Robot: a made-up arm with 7 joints.
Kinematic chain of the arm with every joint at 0, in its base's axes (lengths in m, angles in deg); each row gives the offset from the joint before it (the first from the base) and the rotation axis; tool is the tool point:
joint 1: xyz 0 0 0.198 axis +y
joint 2: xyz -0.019 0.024 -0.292 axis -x
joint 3: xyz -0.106 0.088 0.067 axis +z
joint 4: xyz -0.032 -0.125 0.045 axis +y
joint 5: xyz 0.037 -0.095 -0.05 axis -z
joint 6: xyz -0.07 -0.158 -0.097 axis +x
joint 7: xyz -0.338 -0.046 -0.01 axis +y
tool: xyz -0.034 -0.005 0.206
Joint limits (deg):
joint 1: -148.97..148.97
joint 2: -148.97..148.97
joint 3: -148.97..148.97
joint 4: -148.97..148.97
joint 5: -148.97..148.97
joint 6: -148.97..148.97
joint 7: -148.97..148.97
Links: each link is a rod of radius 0.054 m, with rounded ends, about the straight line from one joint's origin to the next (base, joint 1, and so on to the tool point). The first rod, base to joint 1, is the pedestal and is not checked.
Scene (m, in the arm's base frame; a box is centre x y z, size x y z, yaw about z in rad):
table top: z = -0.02
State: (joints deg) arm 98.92 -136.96 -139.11 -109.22 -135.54 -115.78 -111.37
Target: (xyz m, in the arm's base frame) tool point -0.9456 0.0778 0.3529
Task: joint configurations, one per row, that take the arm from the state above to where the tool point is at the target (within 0.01 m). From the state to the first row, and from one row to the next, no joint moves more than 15 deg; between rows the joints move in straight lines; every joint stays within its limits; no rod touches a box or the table.
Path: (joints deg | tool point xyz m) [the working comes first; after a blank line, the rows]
Joints at the target: 70.79 -148.97 -108.97 -35.61 -148.97 -105.94 -148.97
Straight joint move there: clear.

1: 93.29 -139.36 -133.08 -94.50 -138.23 -113.81 -118.89 | -0.5852 -0.7638 0.6259
2: 87.67 -141.76 -127.06 -79.77 -140.91 -111.84 -126.41 | -0.7707 -0.5915 0.6422
3: 82.04 -144.17 -121.03 -65.05 -143.60 -109.88 -133.93 | -0.9094 -0.3759 0.5908
4: 76.42 -146.57 -115.00 -50.33 -146.28 -107.91 -141.45 | -0.9725 -0.1429 0.4857
5: 70.79 -148.97 -108.97 -35.61 -148.97 -105.94 -148.97 | -0.9456 0.0778 0.3528

